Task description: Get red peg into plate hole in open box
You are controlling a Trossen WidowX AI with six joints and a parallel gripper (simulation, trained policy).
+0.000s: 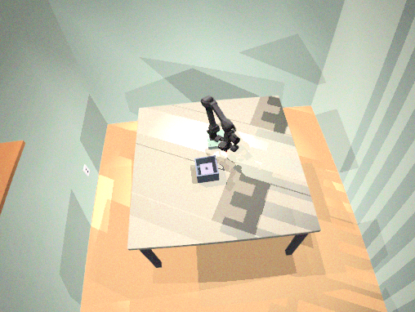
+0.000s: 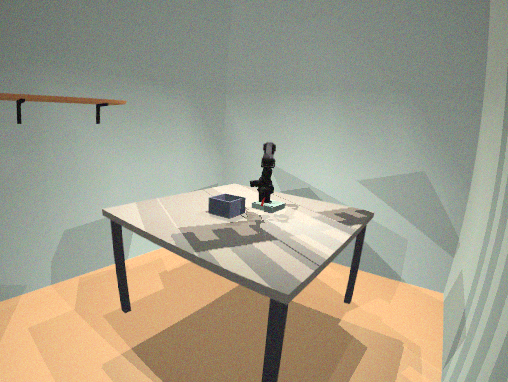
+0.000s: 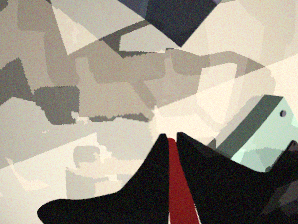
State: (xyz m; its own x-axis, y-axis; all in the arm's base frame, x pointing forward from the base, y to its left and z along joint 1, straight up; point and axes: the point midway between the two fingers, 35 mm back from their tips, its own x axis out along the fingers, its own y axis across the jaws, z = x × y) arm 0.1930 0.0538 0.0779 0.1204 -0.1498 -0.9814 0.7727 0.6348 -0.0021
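Now: the pale plate 17 cm to the right of my gripper tip, 10 cm ahead of it and 3 cm below it. The rest, counted from my gripper tip: red peg 2 cm to the left, 2 cm behind, 1 cm above; then dark blue box 17 cm to the right, 10 cm ahead, 5 cm below.
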